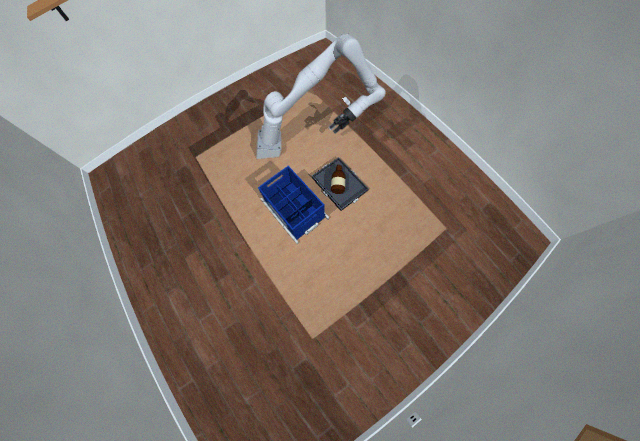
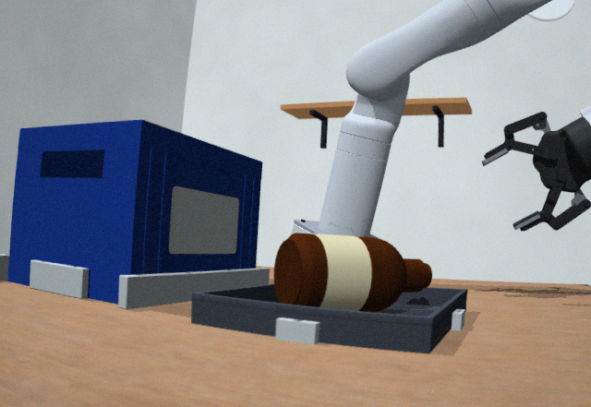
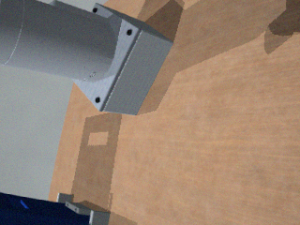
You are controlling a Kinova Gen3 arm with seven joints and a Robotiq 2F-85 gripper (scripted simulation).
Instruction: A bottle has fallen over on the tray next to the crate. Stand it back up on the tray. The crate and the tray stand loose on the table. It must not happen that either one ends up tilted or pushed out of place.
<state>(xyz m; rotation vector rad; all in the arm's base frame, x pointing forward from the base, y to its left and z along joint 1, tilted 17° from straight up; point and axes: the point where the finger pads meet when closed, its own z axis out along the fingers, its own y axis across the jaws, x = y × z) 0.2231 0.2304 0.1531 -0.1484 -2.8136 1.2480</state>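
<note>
Now: the brown bottle 190 mm ahead of my hand, 150 mm to the right of it and 100 mm below it. The rest, counted from my hand: blue crate: 140 mm ahead, 430 mm to the right, 60 mm below; then tray: 210 mm ahead, 150 mm to the right, 130 mm below.
</note>
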